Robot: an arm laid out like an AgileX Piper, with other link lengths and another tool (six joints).
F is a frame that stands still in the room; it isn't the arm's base.
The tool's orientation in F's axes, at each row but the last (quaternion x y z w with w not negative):
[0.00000, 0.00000, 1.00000, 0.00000]
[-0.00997, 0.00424, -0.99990, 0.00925]
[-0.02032, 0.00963, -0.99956, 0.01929]
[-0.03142, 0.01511, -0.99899, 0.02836]
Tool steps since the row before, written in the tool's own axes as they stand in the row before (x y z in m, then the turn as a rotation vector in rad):
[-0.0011, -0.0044, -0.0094, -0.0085, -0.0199, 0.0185]
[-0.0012, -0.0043, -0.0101, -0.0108, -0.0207, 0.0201]
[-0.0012, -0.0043, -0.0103, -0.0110, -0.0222, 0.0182]
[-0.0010, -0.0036, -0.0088, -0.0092, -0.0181, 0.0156]
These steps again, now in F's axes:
[0.0011, 0.0044, -0.0094, 0.0085, 0.0199, 0.0185]
[0.0009, 0.0044, -0.0101, 0.0108, 0.0207, 0.0201]
[0.0006, 0.0045, -0.0103, 0.0109, 0.0223, 0.0182]
[0.0002, 0.0039, -0.0087, 0.0092, 0.0181, 0.0156]

